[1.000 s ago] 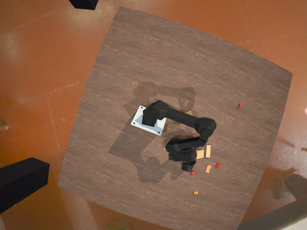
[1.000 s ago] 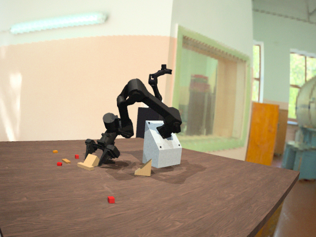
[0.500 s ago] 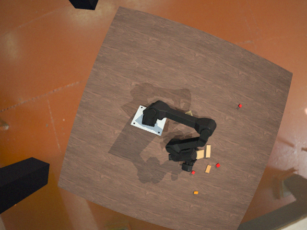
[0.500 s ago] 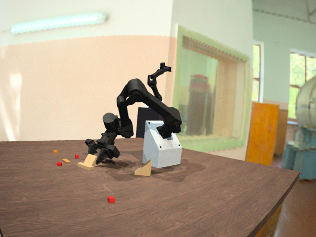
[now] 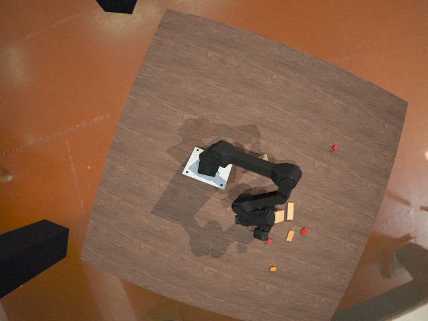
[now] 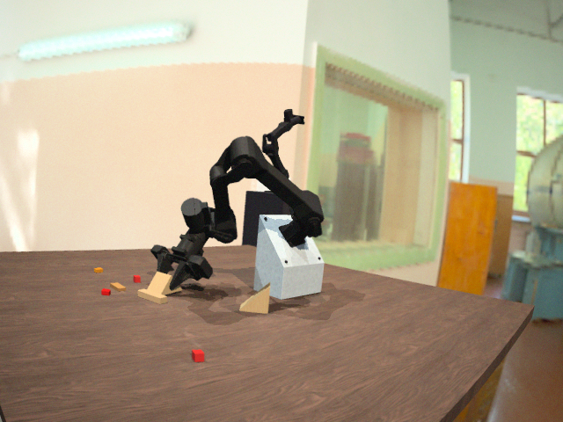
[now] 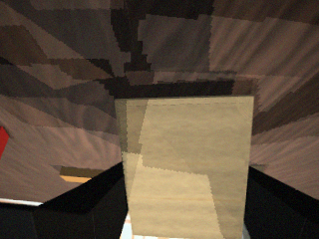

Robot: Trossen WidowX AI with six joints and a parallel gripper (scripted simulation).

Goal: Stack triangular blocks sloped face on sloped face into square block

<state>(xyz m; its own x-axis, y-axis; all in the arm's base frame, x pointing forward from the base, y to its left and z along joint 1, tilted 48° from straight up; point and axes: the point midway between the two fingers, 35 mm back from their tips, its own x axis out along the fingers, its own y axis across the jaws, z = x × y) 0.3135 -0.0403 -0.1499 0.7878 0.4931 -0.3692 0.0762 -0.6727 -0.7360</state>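
Now: gripper tip 60 mm short of the long tan bar, 40 mm to the right of it and 10 mm above it. The rest, counted from my gripper tip: tan triangular block (10 mm above); orange cube (240 mm to the right, 70 mm ahead, 10 mm below).
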